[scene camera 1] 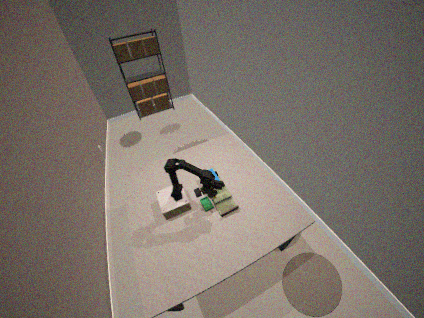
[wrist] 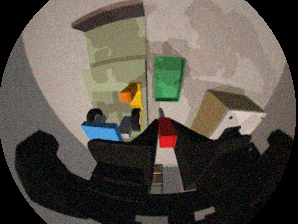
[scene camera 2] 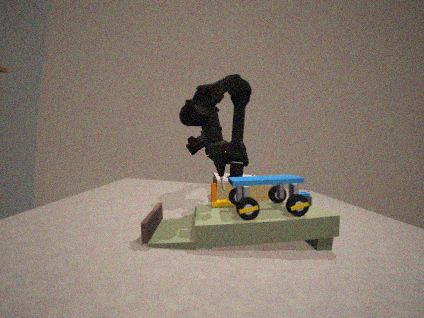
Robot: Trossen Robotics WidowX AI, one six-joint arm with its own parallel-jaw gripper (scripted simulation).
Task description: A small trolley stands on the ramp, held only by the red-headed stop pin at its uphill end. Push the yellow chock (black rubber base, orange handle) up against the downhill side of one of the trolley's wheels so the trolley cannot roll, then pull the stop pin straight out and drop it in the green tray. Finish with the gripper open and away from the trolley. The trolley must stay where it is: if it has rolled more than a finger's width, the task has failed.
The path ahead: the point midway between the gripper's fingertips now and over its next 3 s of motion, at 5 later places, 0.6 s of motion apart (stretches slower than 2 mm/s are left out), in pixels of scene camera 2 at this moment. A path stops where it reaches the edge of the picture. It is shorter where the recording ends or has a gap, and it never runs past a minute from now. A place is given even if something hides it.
My gripper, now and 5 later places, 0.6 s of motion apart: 221,176; 216,177; 216,178; 212,187; 204,199; 205,201
